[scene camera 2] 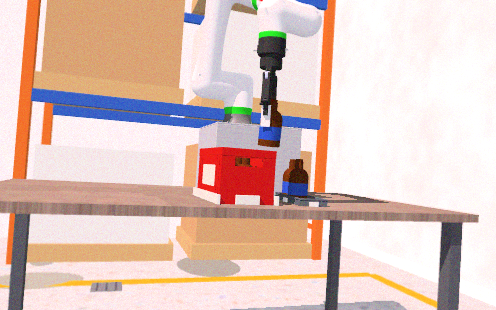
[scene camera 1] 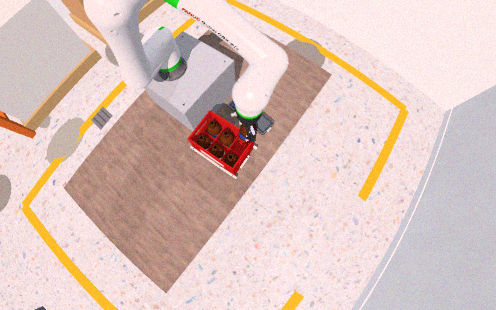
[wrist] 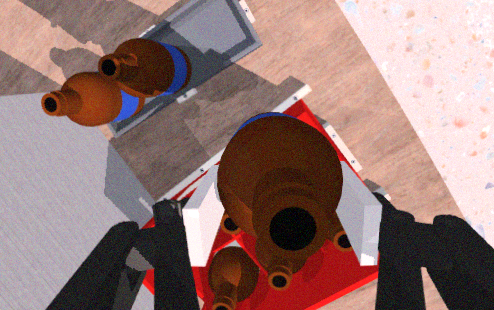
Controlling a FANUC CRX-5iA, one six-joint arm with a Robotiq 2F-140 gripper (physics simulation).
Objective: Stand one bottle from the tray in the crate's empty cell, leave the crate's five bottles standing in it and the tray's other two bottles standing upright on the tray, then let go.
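Frame: origin at the arm's base, x ahead, y left, z up, level; centimetres.
Seen in the pictures: gripper, fingertip midpoint: (scene camera 2: 267, 127) (scene camera 1: 245, 131); arm's base, origin of the base link: (scene camera 1: 172, 68).
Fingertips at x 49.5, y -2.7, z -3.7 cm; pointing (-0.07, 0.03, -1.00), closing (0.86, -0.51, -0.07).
Offsets run from my fingertips to a thing's top centre. "spot": to the spot under its first point. Level surfaces: height alone.
My gripper (scene camera 1: 251, 133) (scene camera 2: 267, 119) (wrist: 277, 184) is shut on a brown bottle @[dz +9.3, dx +0.7, dy +0.9 cm] (scene camera 1: 243, 131) (scene camera 2: 269, 136) (wrist: 275, 150) with a blue label. The bottle hangs about upright, its base a little above the rim of the red crate @[dz -8.0, dx -9.0, dy -8.2 cm] (scene camera 2: 247, 181) in scene camera 2. In scene camera 1, five bottles stand in the crate @[spot: dz -12.0, dx -21.5, dy -14.9 cm] (scene camera 1: 194, 136), and its empty cell @[spot: dz -24.8, dx -1.5, dy -1.5 cm] (scene camera 1: 241, 147) is at the end near the gripper. The held bottle and fingers hide part of the crate in the wrist view. Two bottles @[dz -9.6, dx -10.5, dy +17.0 cm] (wrist: 147, 67) @[dz -9.6, dx -19.2, dy +18.3 cm] (wrist: 95, 100) stand upright on the grey tray @[spot: dz -25.0, dx -1.5, dy +17.6 cm] (wrist: 212, 30) beside the crate.
The robot's grey pedestal (scene camera 1: 200, 60) (wrist: 50, 175) stands close to the crate and tray. All are on the wooden table @[dz -25.6 cm] (scene camera 1: 150, 190) (scene camera 2: 100, 197), whose edge runs near the crate's empty-cell end. A rack with an orange post (scene camera 2: 327, 65) stands behind.
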